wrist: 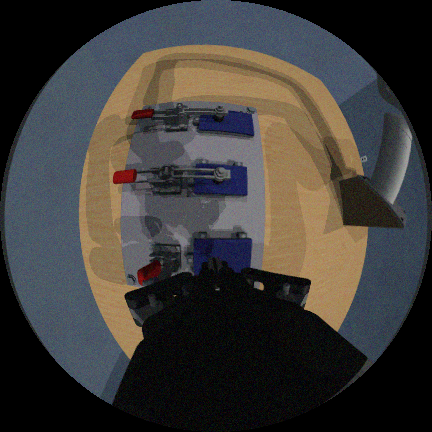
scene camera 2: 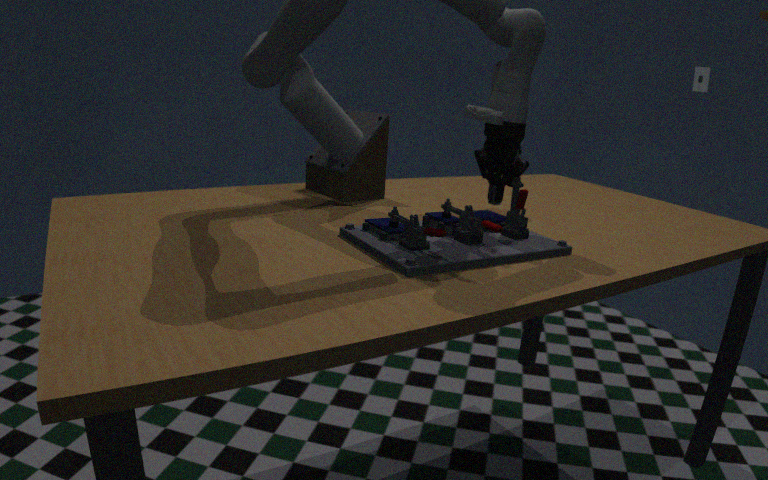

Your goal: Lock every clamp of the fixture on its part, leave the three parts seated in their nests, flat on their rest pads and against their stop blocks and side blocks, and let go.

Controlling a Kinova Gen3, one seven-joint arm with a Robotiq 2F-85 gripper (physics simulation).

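Where they show: gripper, between the fingertips: (wrist: pixel 213 264) (scene camera 2: pixel 494 204); arm's base, origin of its link: (wrist: pixel 381 191) (scene camera 2: pixel 347 145).
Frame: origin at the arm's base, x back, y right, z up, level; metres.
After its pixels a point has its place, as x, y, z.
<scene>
The fixture plate (scene camera 2: pixel 543 249) @[-0.556, -0.019, -0.108] (wrist: pixel 242 215) @[-0.356, -0.001, -0.108] carries three blue parts. The clamps at the left (scene camera 2: pixel 414 238) @[-0.449, 0.188, -0.089] and middle (scene camera 2: pixel 468 230) @[-0.465, 0.079, -0.085] of the scene view have their arms down over the left part (scene camera 2: pixel 380 224) @[-0.347, 0.174, -0.092] (wrist: pixel 232 125) @[-0.348, 0.146, -0.092] and middle part (scene camera 2: pixel 438 216) @[-0.378, 0.064, -0.082] (wrist: pixel 237 186) @[-0.364, 0.040, -0.082]; their red handles lie low. The third clamp (scene camera 2: pixel 515 227) @[-0.483, -0.031, -0.088] (wrist: pixel 167 254) @[-0.468, -0.033, -0.077] stands open, its arm upright and red handle (scene camera 2: pixel 522 198) @[-0.488, -0.034, -0.034] (wrist: pixel 149 272) @[-0.478, -0.038, -0.030] raised. My gripper (scene camera 2: pixel 495 200) @[-0.413, -0.049, -0.062] (wrist: pixel 213 264) @[-0.413, -0.049, -0.062] is shut and empty, above the third part (scene camera 2: pixel 490 215) @[-0.401, -0.057, -0.087] (wrist: pixel 222 250) @[-0.397, -0.042, -0.087], beside the raised arm. Whether they touch, and this part's exact seating, cannot be told.
The plate lies on a wooden table (scene camera 2: pixel 113 339) @[-0.504, 0.660, -0.123] (wrist: pixel 285 200) @[-0.263, 0.012, -0.123]. The arm's wedge-shaped base (scene camera 2: pixel 362 169) @[-0.058, -0.004, -0.049] (wrist: pixel 367 205) @[-0.059, -0.026, -0.035] stands at the table's back. The two lowered clamps rise above the plate beside the gripper.
</scene>
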